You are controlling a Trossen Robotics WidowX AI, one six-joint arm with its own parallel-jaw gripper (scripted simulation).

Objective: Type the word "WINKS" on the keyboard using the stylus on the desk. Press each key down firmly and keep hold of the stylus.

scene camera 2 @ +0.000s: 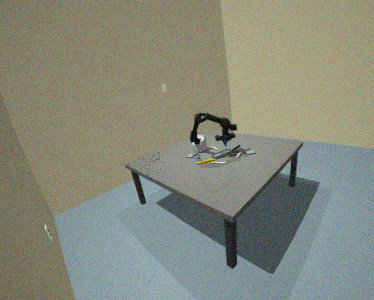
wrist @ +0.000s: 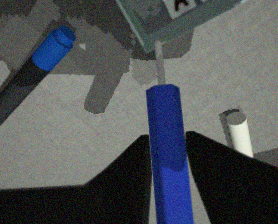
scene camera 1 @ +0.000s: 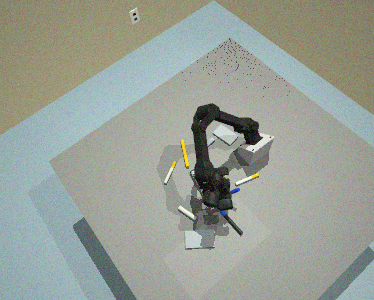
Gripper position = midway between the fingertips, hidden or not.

In view: my gripper [wrist: 167,141] and a white marker [wrist: 237,124].
